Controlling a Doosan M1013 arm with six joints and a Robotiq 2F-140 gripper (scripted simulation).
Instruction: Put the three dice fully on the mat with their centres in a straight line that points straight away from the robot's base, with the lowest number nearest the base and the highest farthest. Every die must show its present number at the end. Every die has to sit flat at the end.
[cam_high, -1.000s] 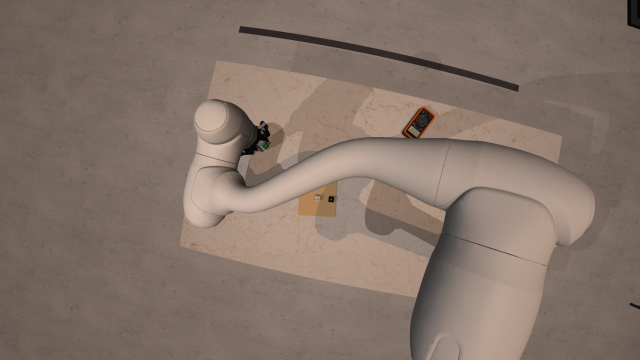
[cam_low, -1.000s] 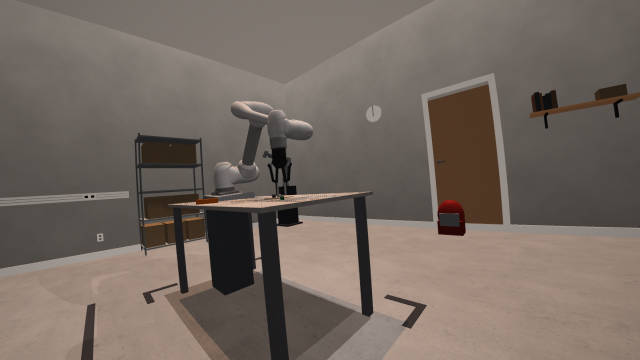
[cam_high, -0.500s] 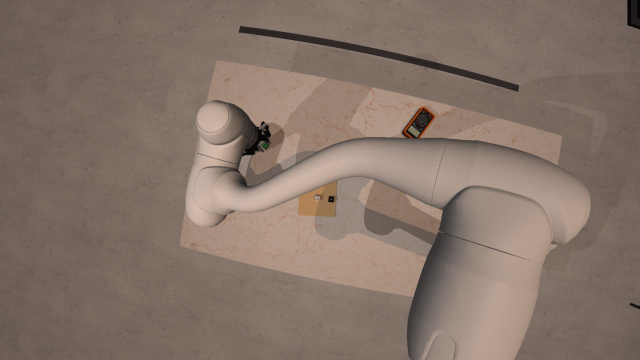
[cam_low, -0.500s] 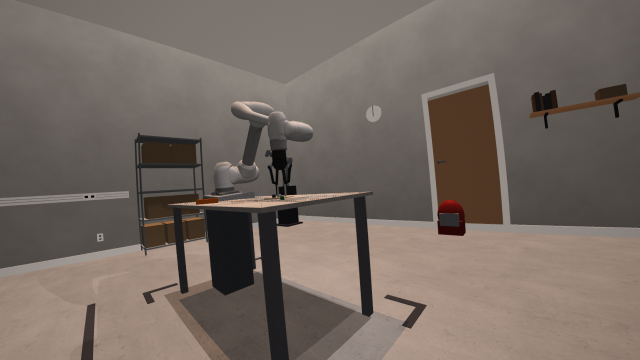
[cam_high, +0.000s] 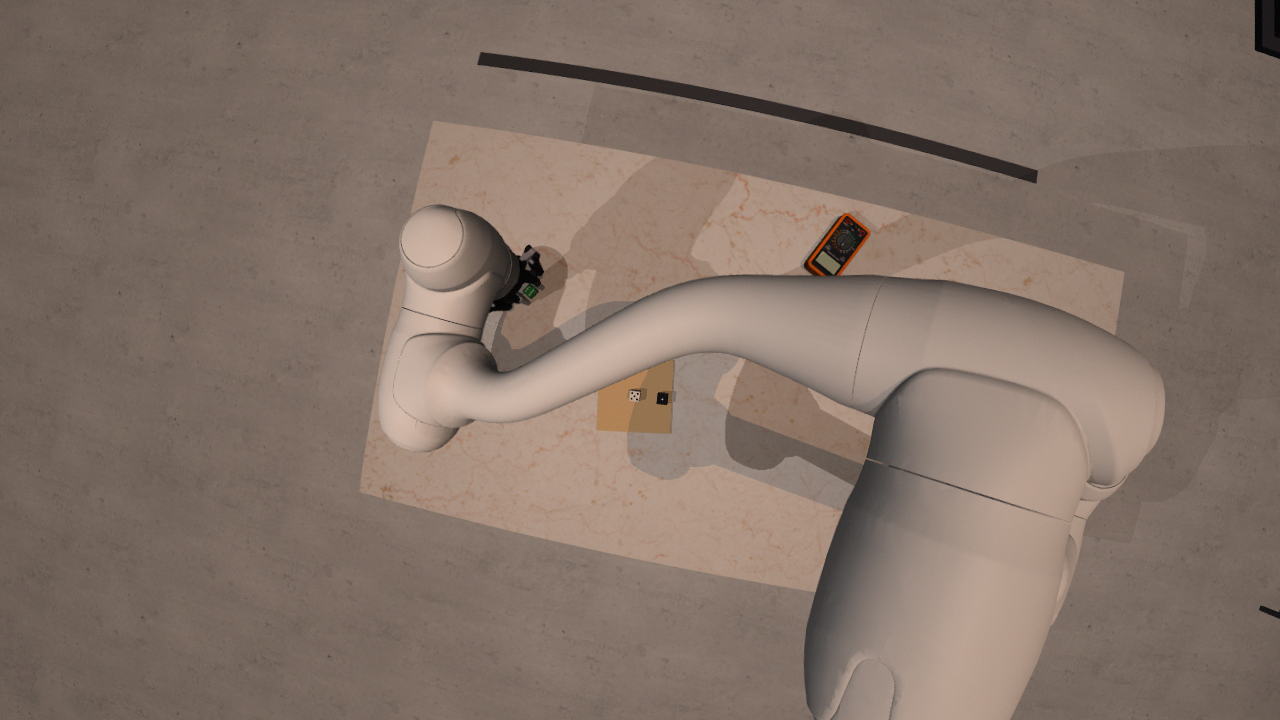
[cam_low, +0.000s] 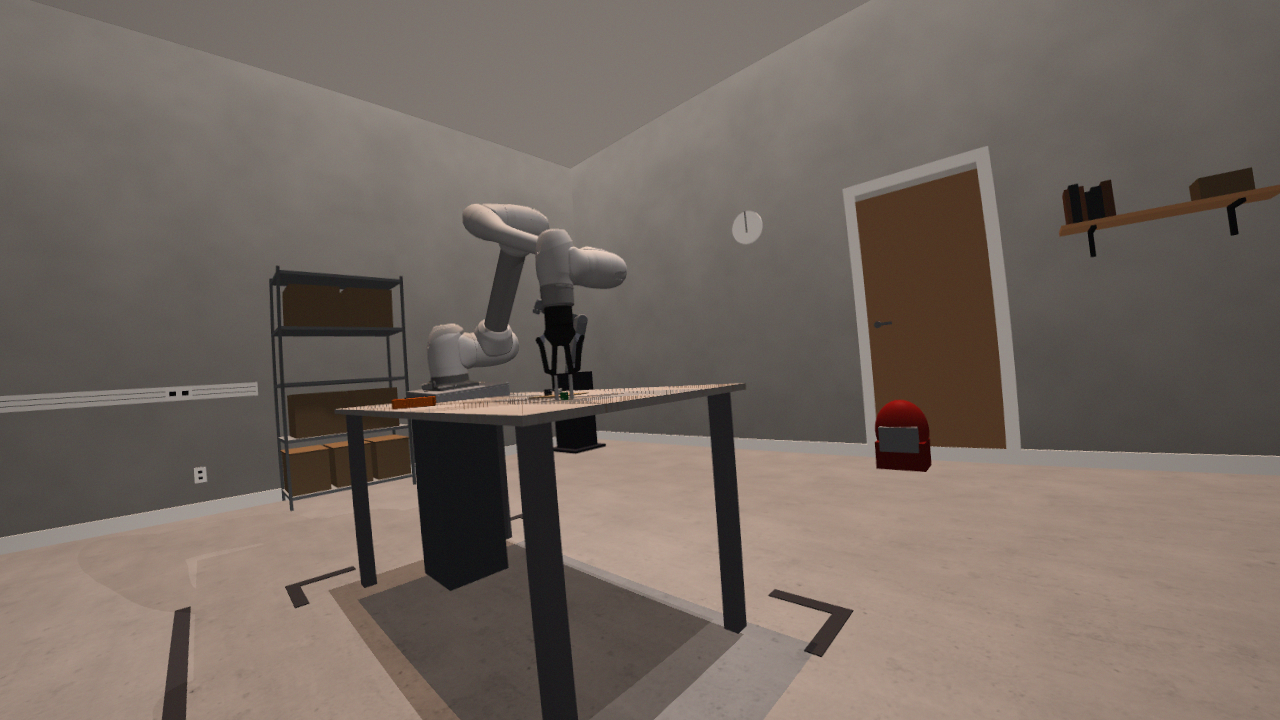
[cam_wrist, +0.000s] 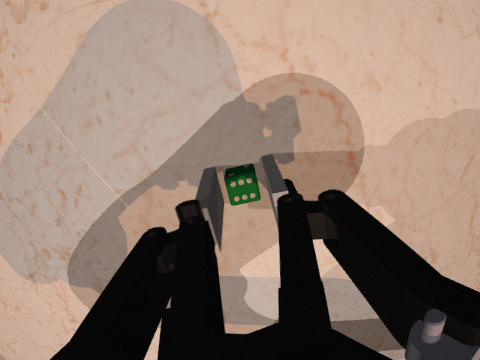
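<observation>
The green die lies 20 mm below my hand. The rest, counted from my hand: black die: 280 mm behind, 160 mm to the left, 20 mm below; white die: 230 mm behind, 160 mm to the left, 20 mm below; mat: 230 mm behind, 160 mm to the left, 30 mm below.
</observation>
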